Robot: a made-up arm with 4 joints.
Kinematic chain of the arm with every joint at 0, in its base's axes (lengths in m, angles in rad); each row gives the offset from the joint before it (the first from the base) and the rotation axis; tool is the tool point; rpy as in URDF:
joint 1: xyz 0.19 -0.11 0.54 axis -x
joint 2: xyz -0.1 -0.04 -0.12 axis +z
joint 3: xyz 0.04 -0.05 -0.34 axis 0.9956 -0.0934 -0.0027
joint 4: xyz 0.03 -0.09 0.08 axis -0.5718 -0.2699 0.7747
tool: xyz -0.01 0 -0.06 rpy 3.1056 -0.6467 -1.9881
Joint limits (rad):
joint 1: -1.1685..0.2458
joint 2: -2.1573..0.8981
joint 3: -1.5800..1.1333
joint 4: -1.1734..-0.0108
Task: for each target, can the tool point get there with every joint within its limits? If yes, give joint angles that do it. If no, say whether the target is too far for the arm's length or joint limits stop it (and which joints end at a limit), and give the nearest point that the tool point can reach.
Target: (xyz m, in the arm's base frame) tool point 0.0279 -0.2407 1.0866
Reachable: no: joint limits stop it (at a limit: joint 1, joint 2, joint 3, joint 4) | nearest point 0.1586 0.2312 0.3894 | short by 0.852 m
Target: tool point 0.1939 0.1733 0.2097
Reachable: yes | joints -0.9533 0.5252 -0.1904 -0.5923
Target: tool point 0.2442 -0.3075 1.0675
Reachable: no: joint limits stop it (at a limit: joint 1, joint 4) | nearest point 0.1359 -0.3201 0.2094 | short by 0.865 m
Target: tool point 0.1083 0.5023 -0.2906
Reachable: no: too far | nearest point 0.0986 0.2196 0.0929 | short by 0.477 m
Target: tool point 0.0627 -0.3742 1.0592
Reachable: no: joint limits stop it (at a limit: joint 1, joint 4) | nearest point 0.0823 -0.3328 0.2121 | short by 0.848 m
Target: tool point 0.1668 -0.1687 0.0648
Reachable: yes | joints -0.1852 0.1808 0.3853 -0.6809
